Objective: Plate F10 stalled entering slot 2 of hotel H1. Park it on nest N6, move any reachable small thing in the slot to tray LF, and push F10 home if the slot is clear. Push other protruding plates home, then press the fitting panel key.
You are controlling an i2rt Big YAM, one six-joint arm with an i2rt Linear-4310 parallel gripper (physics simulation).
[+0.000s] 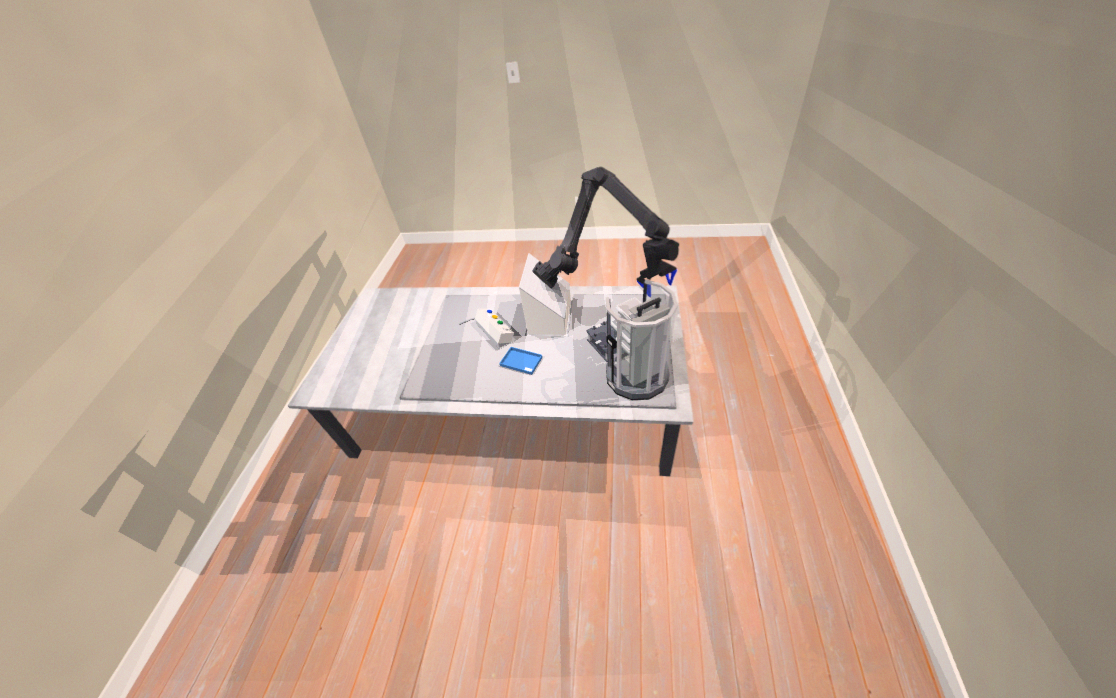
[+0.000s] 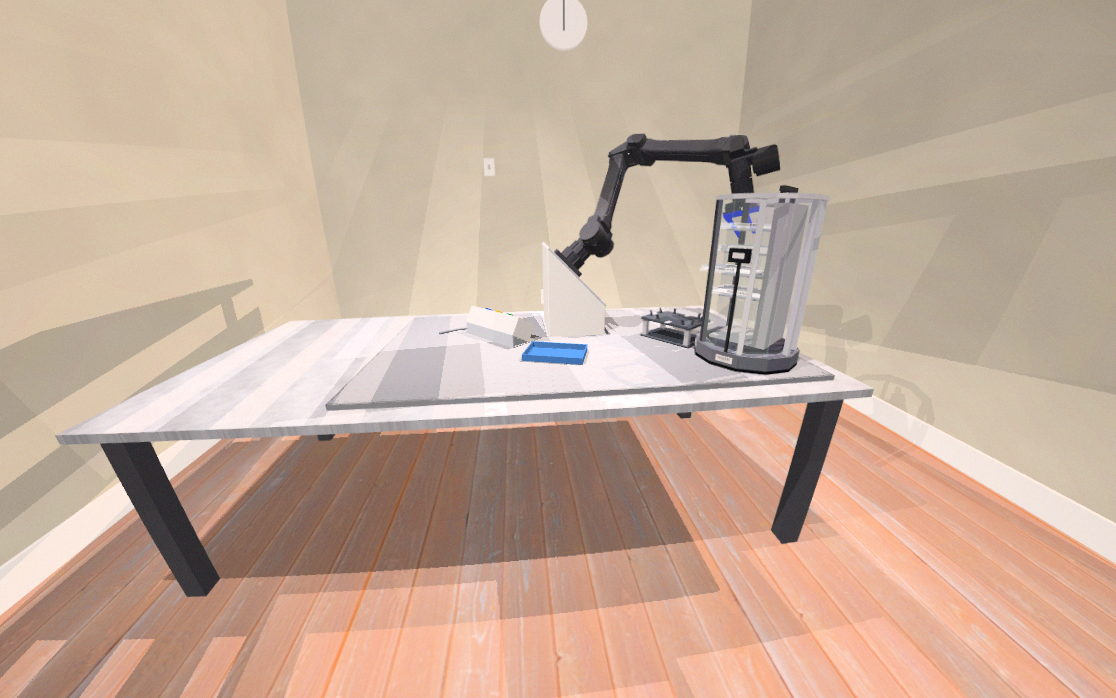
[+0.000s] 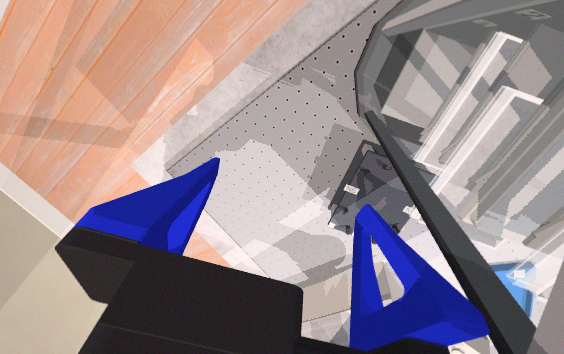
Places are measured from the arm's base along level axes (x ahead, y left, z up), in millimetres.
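Where they show: gripper, fingertip midpoint: [image 1: 659, 291] [image 2: 748, 235] [image 3: 292, 188]; arm's base at its link origin: [image 1: 544, 275] [image 2: 566, 265].
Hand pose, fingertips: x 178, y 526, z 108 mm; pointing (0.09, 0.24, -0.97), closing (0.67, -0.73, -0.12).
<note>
Things, the pixels of their top centre, and the offset from my fingertips. "spot": a spot on its surface instead.
- Hotel H1 at its top centre: [image 2: 769, 187] [image 1: 640, 296] 185 mm ahead, 55 mm right, 115 mm up
- Nest N6 at its top centre: [image 3: 380, 209] [image 2: 676, 313] [image 1: 607, 332] 31 mm ahead, 198 mm right, 223 mm down
- Tray LF at its top centre: [image 2: 555, 349] [image 3: 503, 296] [image 1: 520, 359] 188 mm ahead, 550 mm right, 281 mm down
- key panel at its top centre: [image 2: 498, 310] [image 1: 492, 318] 30 mm ahead, 728 mm right, 215 mm down
- dark handle at a spot on its surface: [image 1: 649, 307] spot: 193 mm ahead, 23 mm right, 79 mm up
Hotel H1 [image 1: 637, 392] [image 2: 757, 362] [image 3: 419, 197] is a round tower with clear walls, a dark base and several stacked levels. A pale plate [image 2: 709, 268] sticks out to the left at a middle level; I cannot read which plate it is, nor see into slot 2. My gripper [image 1: 658, 283] [image 2: 740, 220] [image 3: 292, 188] is open and empty, pointing down behind the hotel near its upper part. Nest N6 [image 1: 598, 333] [image 2: 674, 319] [image 3: 380, 182], a dark stand with pegs, holds no plate. Tray LF [image 1: 520, 360] [image 2: 555, 353] [image 3: 520, 287] is blue and looks empty.
The key panel [image 1: 493, 328] [image 2: 497, 327] with coloured keys lies left of the white wedge-shaped arm base [image 1: 543, 306] [image 2: 567, 302]. A dark upright post with a small display stands at the hotel's front left. A dark handle [image 1: 649, 307] sits on the hotel's top.
</note>
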